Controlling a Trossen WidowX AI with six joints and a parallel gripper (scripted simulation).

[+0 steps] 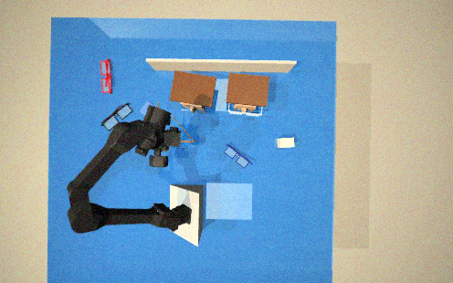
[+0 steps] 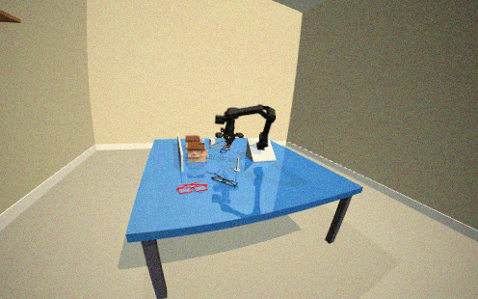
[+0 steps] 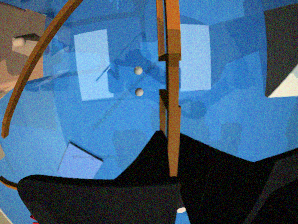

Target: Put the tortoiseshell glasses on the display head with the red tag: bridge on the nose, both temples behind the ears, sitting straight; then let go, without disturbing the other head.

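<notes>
My gripper tip is 12 cm to the right of the disc, 9 cm above it and 4 cm past it. The rest, counted from my gripper tip: white block 49 cm to the right, 9 cm below, 4 cm ahead; then light blue square 12 cm to the left, 12 cm ahead, 11 cm below; then white backboard 34 cm ahead, 18 cm to the right, 6 cm below.
</notes>
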